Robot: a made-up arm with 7 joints. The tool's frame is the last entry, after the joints.
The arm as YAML. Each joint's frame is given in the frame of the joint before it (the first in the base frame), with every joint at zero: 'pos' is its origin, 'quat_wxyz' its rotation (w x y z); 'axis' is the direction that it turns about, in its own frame. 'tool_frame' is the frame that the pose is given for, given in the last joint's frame.
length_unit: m
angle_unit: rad
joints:
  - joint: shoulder
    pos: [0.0, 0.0, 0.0]
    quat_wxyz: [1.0, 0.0, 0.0, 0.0]
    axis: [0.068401, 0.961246, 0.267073]
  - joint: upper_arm
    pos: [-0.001, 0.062, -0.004]
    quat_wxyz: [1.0, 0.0, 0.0, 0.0]
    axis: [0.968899, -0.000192, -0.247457]
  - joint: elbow
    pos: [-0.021, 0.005, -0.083]
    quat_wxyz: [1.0, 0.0, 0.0, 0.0]
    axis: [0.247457, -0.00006, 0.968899]
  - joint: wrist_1
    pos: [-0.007, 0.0, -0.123]
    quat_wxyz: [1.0, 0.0, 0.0, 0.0]
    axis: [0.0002, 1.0, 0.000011]
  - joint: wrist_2
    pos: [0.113, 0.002, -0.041]
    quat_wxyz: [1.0, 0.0, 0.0, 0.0]
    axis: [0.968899, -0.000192, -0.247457]
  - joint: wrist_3
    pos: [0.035, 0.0, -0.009]
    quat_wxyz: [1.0, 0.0, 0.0, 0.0]
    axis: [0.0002, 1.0, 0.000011]
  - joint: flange
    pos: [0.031, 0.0, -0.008]
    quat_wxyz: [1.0, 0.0, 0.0, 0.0]
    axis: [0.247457, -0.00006, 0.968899]
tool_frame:
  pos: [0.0, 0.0, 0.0]
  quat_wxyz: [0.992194, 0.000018, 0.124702, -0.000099]
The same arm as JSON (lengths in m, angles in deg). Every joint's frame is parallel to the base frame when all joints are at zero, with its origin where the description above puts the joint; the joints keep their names.
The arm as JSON. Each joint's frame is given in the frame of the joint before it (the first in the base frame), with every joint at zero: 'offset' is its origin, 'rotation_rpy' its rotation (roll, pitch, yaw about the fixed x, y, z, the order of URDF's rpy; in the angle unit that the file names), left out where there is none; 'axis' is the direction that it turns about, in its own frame. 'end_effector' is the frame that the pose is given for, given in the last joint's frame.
{
  "length_unit": "m",
  "angle_unit": "deg",
  "chain": [
    {
      "id": "shoulder",
      "offset": [
        0.0,
        0.0,
        0.0
      ],
      "axis": [
        0.068403,
        0.961235,
        0.26711
      ]
    },
    {
      "id": "upper_arm",
      "offset": [
        -0.001,
        0.062,
        -0.004
      ],
      "axis": [
        0.968889,
        -0.0002,
        -0.247497
      ]
    },
    {
      "id": "elbow",
      "offset": [
        -0.021,
        0.005,
        -0.083
      ],
      "axis": [
        0.247497,
        -0.0001,
        0.968889
      ]
    },
    {
      "id": "wrist_1",
      "offset": [
        -0.007,
        0.0,
        -0.123
      ],
      "axis": [
        0.0002,
        1.0,
        0.0
      ]
    },
    {
      "id": "wrist_2",
      "offset": [
        0.113,
        0.002,
        -0.041
      ],
      "axis": [
        0.968889,
        -0.0002,
        -0.247497
      ]
    },
    {
      "id": "wrist_3",
      "offset": [
        0.035,
        0.0,
        -0.009
      ],
      "axis": [
        0.0002,
        1.0,
        0.0
      ]
    },
    {
      "id": "flange",
      "offset": [
        0.031,
        0.0,
        -0.008
      ],
      "axis": [
        0.247497,
        -0.0001,
        0.968889
      ]
    }
  ],
  "end_effector": {
    "offset": [
      0.0,
      0.0,
      0.0
    ],
    "rotation_rpy": [
      0.0,
      14.33,
      -0.01
    ]
  }
}

